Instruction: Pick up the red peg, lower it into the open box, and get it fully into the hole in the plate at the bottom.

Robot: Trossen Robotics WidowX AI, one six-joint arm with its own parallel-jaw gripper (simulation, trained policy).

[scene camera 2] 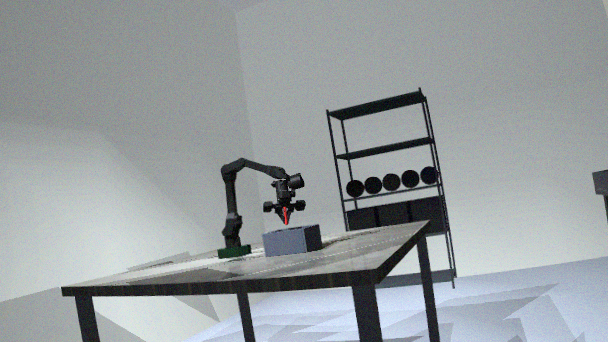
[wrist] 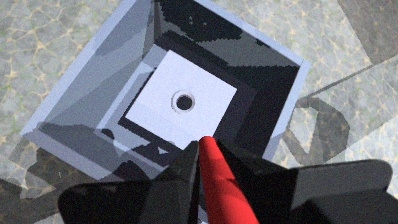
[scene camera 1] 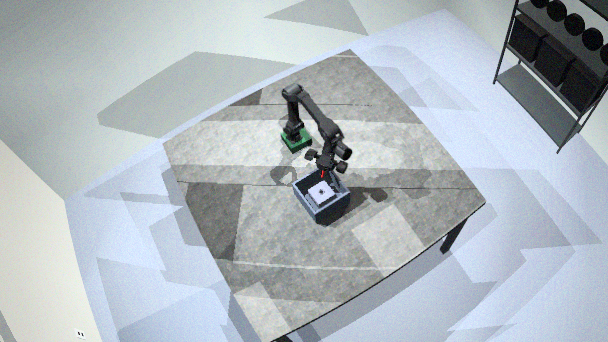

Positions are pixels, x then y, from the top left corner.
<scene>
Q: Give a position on a blue-grey box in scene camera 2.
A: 303,239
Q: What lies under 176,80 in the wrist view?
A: A white plate.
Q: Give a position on a blue-grey box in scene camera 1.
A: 300,187
</scene>
